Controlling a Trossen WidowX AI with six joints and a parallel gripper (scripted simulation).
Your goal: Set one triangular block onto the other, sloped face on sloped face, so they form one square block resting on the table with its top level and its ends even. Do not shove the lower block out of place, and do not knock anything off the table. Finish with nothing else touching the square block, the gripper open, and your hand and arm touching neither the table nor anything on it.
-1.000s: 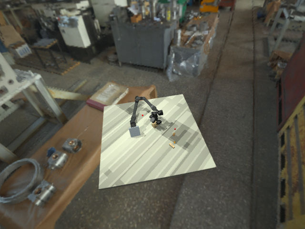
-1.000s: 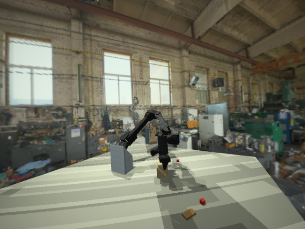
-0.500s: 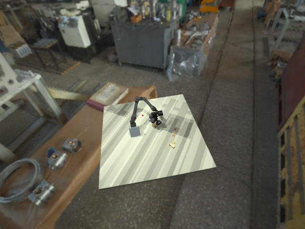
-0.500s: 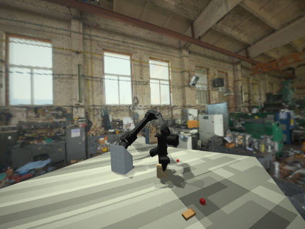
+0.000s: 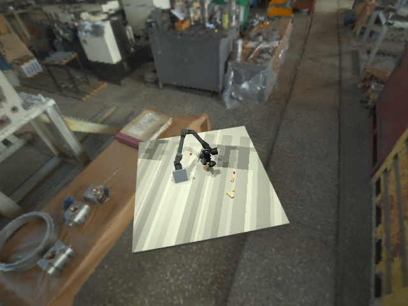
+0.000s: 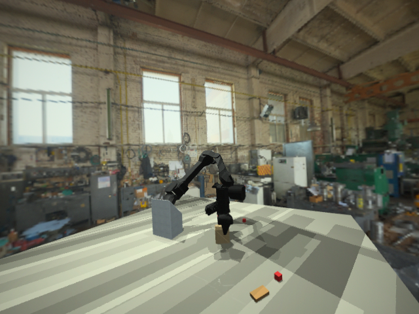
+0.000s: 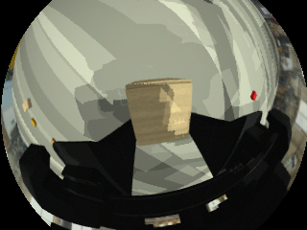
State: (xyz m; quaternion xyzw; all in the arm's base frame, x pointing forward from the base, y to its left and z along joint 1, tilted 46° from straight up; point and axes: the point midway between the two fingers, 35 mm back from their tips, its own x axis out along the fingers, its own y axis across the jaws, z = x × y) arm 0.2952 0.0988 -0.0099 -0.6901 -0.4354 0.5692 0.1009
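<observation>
Now: the triangular block 10 mm above my gripper tip.
</observation>
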